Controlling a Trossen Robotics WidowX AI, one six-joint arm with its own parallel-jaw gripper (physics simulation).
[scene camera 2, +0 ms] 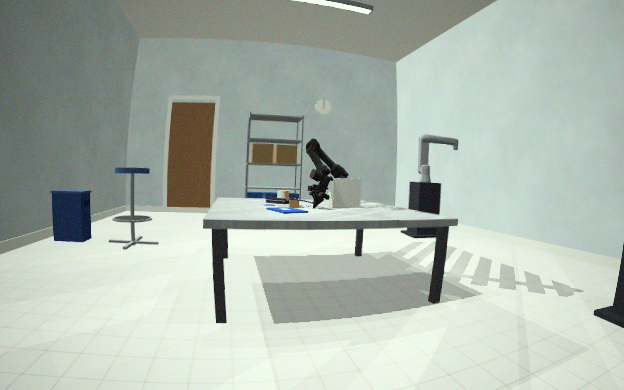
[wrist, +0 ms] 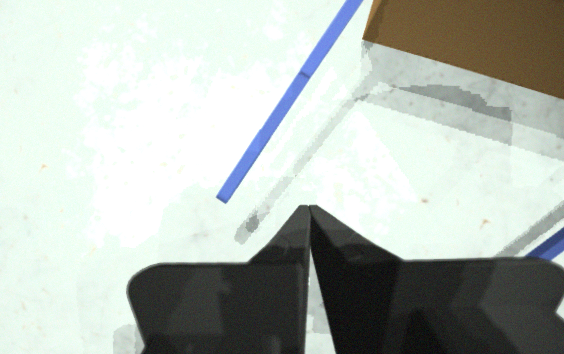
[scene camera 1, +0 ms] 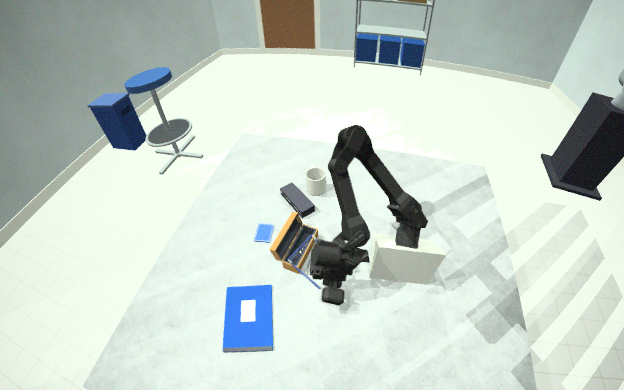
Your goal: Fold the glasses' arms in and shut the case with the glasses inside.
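Pixels of known places: gripper, between the fingertips: (scene camera 2: 313, 208) (wrist: 307, 213) (scene camera 1: 323, 283); arm's base, origin of its link: (scene camera 2: 344, 184) (scene camera 1: 407, 245).
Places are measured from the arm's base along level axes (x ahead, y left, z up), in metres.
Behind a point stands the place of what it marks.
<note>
The orange-brown case (scene camera 1: 290, 265) (scene camera 2: 294, 204) {y 0.127, x 0.330, z -0.128 m} (wrist: 475, 50) {y 0.082, x 0.300, z -0.133 m} stands on the table with its lid (scene camera 1: 283, 239) {y 0.075, x 0.371, z -0.053 m} tipped open. The blue glasses (scene camera 1: 302, 250) {y 0.057, x 0.316, z -0.108 m} lie in it, partly hidden by the robot's wrist. One glasses arm (scene camera 1: 307, 278) (wrist: 285, 105) sticks out past the case's end, over the table. A blue piece (wrist: 552, 244) {y 0.051, x 0.227, z -0.115 m}, apparently part of the other arm, shows at the right edge of the wrist view. My gripper (scene camera 2: 315, 205) {y 0.132, x 0.212, z -0.146 m} (wrist: 307, 213) {y 0.132, x 0.212, z -0.146 m} is shut and empty, fingertips together. It points down beside the first arm's free end, apart from it in the wrist view. Its fingertips are hidden in scene camera 1.
A blue book (scene camera 1: 235, 320) {y 0.354, x 0.413, z -0.139 m} lies in front of the case. A small blue card (scene camera 1: 264, 233) {y 0.026, x 0.483, z -0.142 m} lies left of it. A dark box (scene camera 1: 297, 199) {y -0.148, x 0.425, z -0.112 m} and a white mug (scene camera 1: 315, 182) {y -0.220, x 0.377, z -0.071 m} stand behind it. A cream block (scene camera 1: 407, 265) {y 0.044, x -0.018, z -0.037 m} stands right of the gripper, at the robot's base.
</note>
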